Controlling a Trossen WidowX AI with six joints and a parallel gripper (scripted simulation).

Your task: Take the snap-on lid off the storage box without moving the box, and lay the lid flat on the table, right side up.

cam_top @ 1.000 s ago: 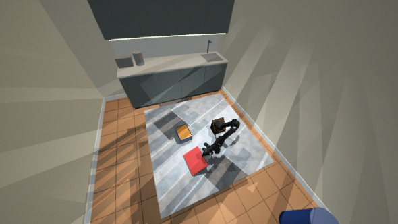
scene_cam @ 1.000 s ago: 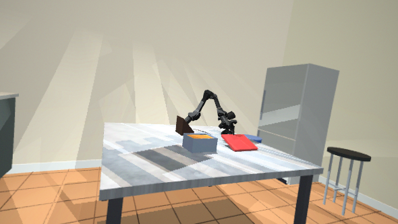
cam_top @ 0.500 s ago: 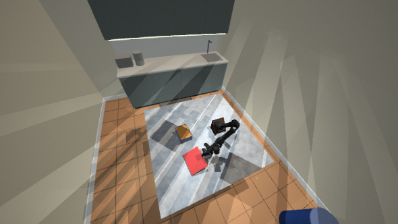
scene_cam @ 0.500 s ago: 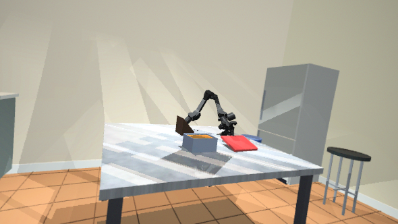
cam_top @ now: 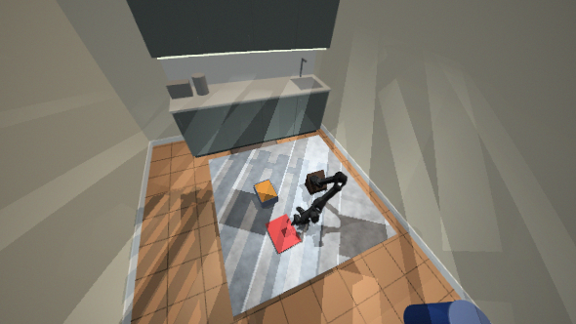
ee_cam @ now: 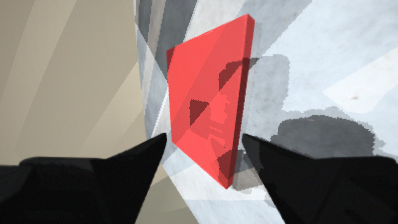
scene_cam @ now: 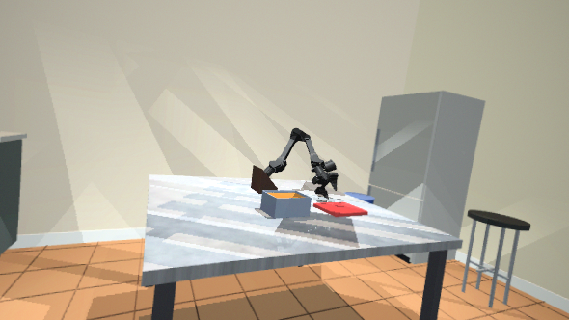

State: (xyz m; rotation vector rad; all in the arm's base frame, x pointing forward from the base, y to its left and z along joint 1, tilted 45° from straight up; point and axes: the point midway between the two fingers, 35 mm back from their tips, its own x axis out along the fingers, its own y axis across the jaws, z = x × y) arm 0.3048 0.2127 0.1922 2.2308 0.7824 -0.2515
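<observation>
My gripper tip is 90 mm short of the red lid and 50 mm above it. From my gripper tip the other things lie so: grey storage box (360 mm to the right, 90 mm ahead, 20 mm below).
</observation>
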